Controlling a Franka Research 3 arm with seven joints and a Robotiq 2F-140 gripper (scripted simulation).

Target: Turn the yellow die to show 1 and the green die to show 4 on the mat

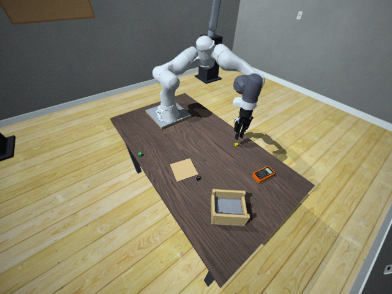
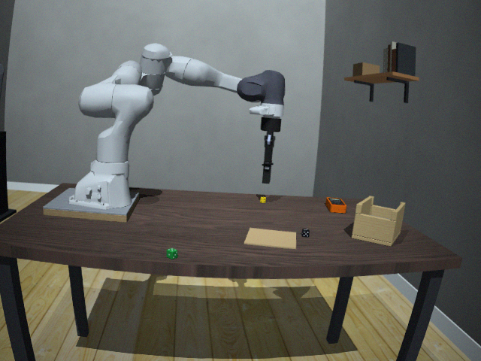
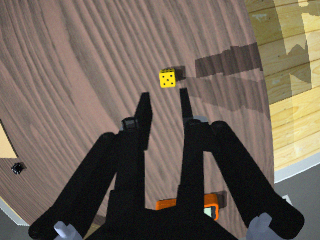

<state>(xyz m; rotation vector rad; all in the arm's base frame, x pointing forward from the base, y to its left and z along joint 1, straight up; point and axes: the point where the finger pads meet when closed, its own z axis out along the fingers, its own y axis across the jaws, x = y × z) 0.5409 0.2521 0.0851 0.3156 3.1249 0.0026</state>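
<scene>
Now: hand 10 cm above the yellow die. Round my hand: orange multimeter 28 cm ahead, 4 cm to the right, 10 cm below; black die 7 cm ahead, 40 cm to the right, 10 cm below; tan mat 3 cm behind, 43 cm to the right, 11 cm below.
</scene>
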